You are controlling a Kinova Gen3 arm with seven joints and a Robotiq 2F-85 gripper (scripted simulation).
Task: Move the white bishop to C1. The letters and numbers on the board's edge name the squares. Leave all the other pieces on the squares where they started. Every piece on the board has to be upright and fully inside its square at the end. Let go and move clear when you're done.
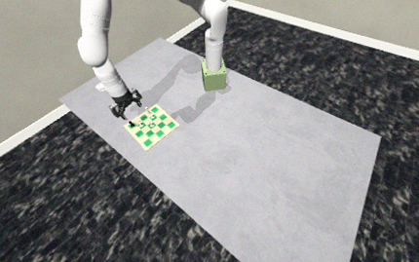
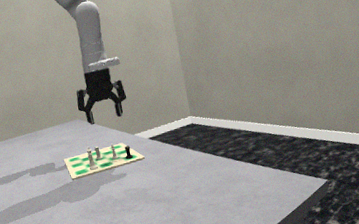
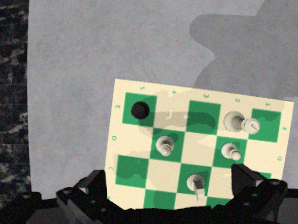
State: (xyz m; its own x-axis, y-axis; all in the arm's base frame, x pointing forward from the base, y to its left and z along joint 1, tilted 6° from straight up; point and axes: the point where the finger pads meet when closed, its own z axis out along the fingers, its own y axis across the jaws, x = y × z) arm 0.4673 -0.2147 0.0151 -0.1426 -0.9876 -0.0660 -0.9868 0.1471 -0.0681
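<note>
My gripper is now 110 mm above the black piece, 50 mm to the left of it and 20 mm short of it. From my hand the other things lie so: crowned white chess piece 90 mm below, 90 mm behind, 10 mm to the right.
</note>
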